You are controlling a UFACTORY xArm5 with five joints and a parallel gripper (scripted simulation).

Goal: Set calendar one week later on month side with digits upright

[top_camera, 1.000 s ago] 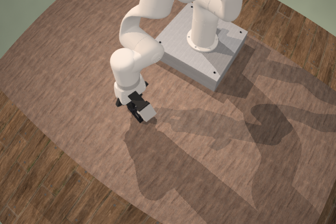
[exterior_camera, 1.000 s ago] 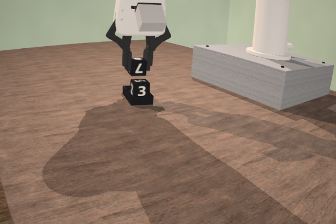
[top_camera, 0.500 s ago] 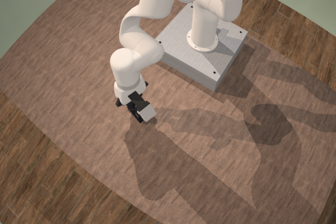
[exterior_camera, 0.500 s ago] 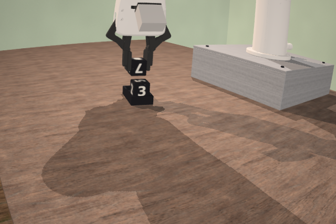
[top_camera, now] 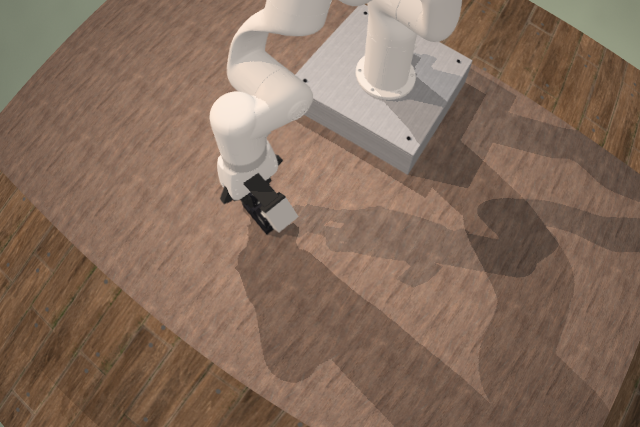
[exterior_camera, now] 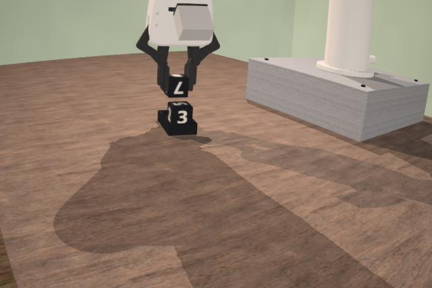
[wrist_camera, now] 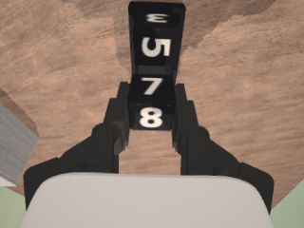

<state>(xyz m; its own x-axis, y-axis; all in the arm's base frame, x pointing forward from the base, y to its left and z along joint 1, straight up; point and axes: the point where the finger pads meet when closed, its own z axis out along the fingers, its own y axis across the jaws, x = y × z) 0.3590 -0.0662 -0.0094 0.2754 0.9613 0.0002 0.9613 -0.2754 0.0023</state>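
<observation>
Now: hand 10 mm short of the cube, 30 mm to the right of it and 50 mm above it. From my hand the other things lie so: tray (10 mm ahead, 20 mm to the left, 70 mm below).
</observation>
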